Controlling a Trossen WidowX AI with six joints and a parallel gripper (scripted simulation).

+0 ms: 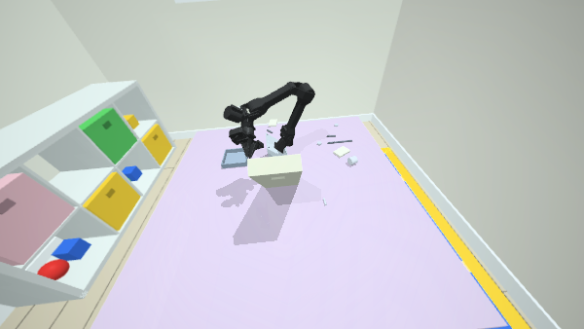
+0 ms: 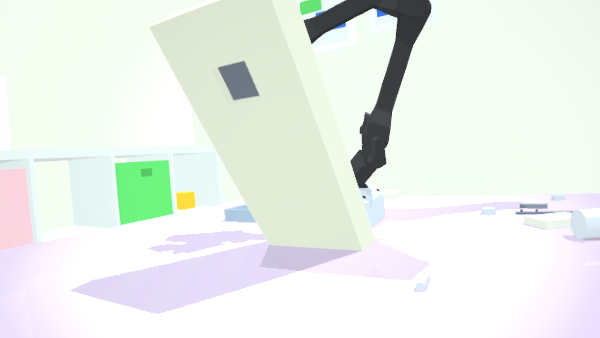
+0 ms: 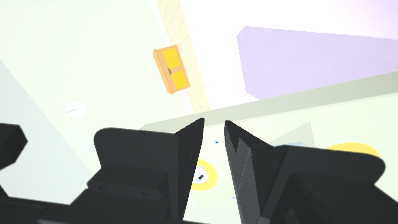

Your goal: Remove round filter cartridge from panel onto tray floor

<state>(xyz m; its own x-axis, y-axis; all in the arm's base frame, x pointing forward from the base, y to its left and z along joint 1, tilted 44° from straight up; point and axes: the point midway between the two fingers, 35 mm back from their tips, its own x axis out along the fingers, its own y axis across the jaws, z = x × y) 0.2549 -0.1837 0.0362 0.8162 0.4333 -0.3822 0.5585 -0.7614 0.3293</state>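
My gripper tip is now 120 mm to the right of the round pale cartridge, 90 mm short of it and 20 mm below it. The rest, counted from my gripper tip: small peg 330 mm to the left, 260 mm below, 70 mm ahead; then blue-grey tray 310 mm behind, 250 mm below, 180 mm to the right.
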